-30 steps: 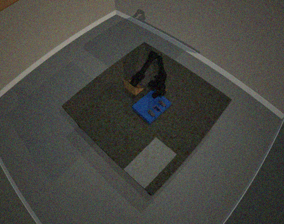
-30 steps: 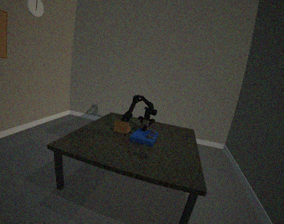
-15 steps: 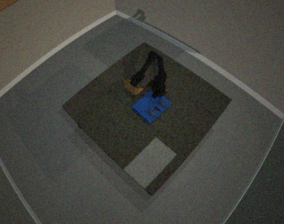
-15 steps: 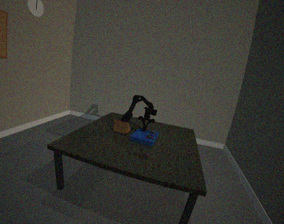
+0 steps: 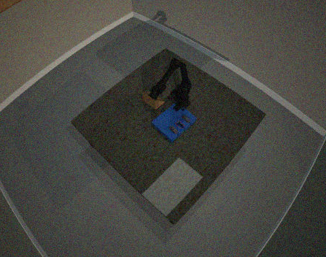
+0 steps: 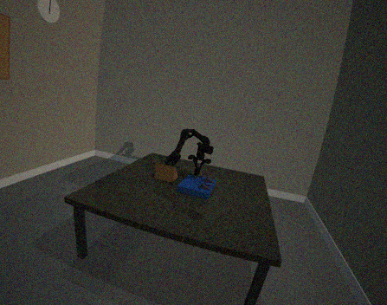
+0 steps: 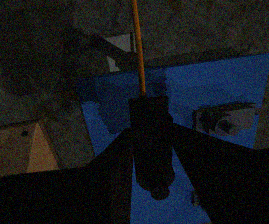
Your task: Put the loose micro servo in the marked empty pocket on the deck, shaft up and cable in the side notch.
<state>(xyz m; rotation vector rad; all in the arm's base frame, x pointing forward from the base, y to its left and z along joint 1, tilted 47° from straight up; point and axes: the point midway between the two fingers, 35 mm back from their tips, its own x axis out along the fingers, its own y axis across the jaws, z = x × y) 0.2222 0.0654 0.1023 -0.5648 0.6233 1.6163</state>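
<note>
Right now my gripper tip is 110 mm to the left of the blue deck, 100 mm above it and 10 mm short of it.
</note>
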